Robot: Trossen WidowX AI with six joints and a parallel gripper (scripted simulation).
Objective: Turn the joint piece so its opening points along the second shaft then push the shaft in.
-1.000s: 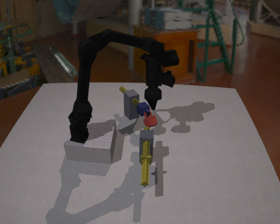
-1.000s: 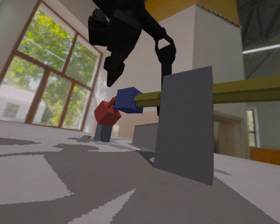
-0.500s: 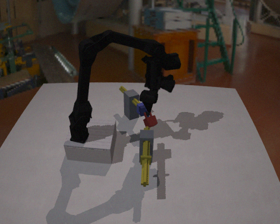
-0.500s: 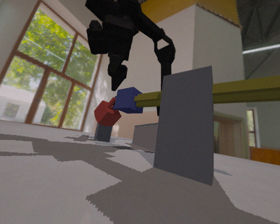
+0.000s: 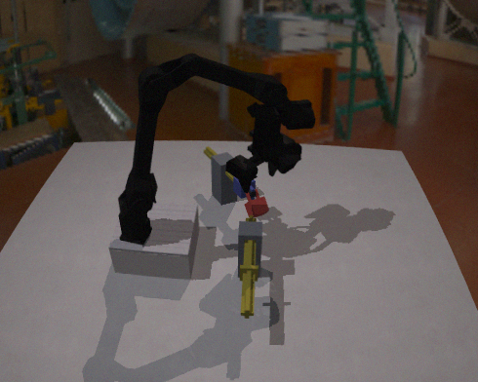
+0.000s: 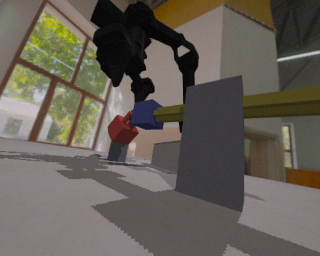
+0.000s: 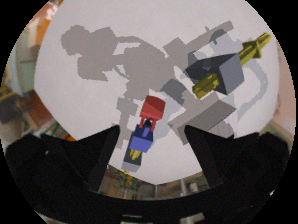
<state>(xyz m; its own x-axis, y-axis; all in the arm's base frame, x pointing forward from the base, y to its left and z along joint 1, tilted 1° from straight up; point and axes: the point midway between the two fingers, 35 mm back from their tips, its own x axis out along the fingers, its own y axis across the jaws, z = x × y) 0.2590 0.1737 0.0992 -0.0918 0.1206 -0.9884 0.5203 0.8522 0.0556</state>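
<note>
My gripper tip is 7 cm above the red square joint piece, 1 cm to the right of it and 1 cm past it.
</note>
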